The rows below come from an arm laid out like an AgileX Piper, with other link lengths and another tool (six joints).
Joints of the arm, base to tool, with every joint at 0 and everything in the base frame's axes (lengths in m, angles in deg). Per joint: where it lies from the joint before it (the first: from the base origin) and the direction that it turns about. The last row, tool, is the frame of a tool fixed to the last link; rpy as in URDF.
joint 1: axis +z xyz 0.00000 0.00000 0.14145
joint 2: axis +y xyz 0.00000 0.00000 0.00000
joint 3: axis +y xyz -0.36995 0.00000 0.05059
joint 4: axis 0.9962 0 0.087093 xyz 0.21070 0.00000 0.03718
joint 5: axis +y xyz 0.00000 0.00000 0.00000
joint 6: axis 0.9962 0 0.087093 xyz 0.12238 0.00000 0.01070
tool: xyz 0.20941 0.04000 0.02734 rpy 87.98 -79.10 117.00
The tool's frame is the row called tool.
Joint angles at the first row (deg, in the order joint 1, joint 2, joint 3, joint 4, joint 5, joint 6):
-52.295 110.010 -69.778 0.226 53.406 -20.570
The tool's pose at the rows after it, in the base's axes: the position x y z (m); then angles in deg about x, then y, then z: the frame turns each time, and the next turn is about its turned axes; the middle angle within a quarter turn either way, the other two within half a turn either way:
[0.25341, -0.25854, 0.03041, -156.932, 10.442, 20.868]
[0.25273, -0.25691, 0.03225, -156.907, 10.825, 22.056]
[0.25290, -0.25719, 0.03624, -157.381, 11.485, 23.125]
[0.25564, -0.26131, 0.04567, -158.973, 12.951, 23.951]
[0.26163, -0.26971, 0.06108, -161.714, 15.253, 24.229]
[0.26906, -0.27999, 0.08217, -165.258, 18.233, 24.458]
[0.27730, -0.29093, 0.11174, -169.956, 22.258, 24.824]
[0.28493, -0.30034, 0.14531, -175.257, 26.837, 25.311]
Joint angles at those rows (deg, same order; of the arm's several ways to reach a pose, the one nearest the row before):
-52.276 110.003 -69.777 0.325 53.853 -19.551
-52.263 109.717 -69.779 0.383 54.392 -18.345
-52.260 109.077 -69.779 0.353 54.691 -17.100
-52.259 107.549 -69.717 0.267 54.381 -15.758
-52.260 105.198 -69.674 0.179 53.300 -14.685
-52.262 102.179 -69.619 0.090 51.801 -13.577
-52.258 98.010 -69.133 0.045 49.509 -12.322
-52.259 93.345 -68.005 0.117 46.268 -11.262

